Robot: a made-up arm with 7 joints.
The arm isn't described. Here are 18 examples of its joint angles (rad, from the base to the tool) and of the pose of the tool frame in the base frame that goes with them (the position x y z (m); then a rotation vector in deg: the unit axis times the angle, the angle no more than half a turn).
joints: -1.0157 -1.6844 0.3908 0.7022 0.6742 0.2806 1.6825
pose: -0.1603 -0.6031 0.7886 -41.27 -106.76 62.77
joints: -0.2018 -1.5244 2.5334 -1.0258 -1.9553 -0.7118 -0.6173
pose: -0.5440 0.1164 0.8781 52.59 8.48 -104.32
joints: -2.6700 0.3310 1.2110 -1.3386 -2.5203 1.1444 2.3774
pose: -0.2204 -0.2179 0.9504 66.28 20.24 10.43
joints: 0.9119 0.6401 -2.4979 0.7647 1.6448 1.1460 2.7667
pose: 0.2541 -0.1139 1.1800 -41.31 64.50 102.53
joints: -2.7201 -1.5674 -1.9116 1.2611 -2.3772 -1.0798 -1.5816
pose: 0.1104 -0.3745 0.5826 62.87 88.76 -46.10
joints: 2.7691 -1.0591 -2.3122 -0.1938 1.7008 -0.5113 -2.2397
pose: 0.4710 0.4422 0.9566 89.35 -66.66 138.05
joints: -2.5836 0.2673 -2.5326 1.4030 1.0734 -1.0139 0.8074
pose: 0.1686 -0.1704 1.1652 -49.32 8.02 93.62
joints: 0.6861 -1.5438 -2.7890 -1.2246 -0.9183 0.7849 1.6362
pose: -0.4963 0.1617 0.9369 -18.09 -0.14 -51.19
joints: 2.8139 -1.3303 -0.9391 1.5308 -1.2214 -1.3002 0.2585
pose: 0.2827 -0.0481 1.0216 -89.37 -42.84 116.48
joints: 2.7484 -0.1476 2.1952 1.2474 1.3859 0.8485 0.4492
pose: 0.1901 0.4014 1.0098 23.12 -0.64 144.43
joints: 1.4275 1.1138 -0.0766 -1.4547 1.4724 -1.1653 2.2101
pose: 0.0764 -0.0132 1.1176 -98.20 114.44 -69.77
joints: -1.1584 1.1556 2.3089 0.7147 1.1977 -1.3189 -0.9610
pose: 0.4562 0.4037 0.8803 21.55 49.18 139.84
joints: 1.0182 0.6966 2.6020 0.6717 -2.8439 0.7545 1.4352
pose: -0.0127 -0.3504 1.1921 -34.58 -47.41 64.21
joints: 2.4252 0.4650 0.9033 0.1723 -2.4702 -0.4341 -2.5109
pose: -0.4076 -0.0922 1.2038 -35.39 24.99 -59.56
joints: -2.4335 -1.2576 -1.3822 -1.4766 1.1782 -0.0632 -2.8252
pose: 0.5116 0.2073 0.6051 105.41 -56.37 108.77
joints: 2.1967 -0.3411 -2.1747 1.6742 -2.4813 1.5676 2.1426
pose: 0.2919 0.2397 0.8383 -87.99 58.97 -96.01
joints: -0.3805 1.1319 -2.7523 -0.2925 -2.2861 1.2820 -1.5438
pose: 0.6183 0.0551 0.8274 25.08 -121.43 27.37
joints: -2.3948 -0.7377 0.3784 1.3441 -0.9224 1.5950 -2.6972
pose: 0.0305 0.1450 1.0388 61.89 20.22 -53.77
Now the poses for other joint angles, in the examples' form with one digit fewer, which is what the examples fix.
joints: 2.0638 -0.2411 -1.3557 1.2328 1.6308 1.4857 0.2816
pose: 0.146 -0.093 1.070 -20.3 -12.7 -6.0
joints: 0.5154 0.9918 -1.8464 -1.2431 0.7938 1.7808 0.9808
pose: 0.227 -0.383 0.760 97.0 -124.1 43.0
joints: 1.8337 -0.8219 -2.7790 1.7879 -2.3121 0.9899 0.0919
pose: 0.104 0.443 0.550 126.9 -42.5 -76.8
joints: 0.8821 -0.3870 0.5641 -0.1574 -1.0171 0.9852 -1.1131
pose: -0.134 0.209 1.265 -44.2 119.7 -83.3
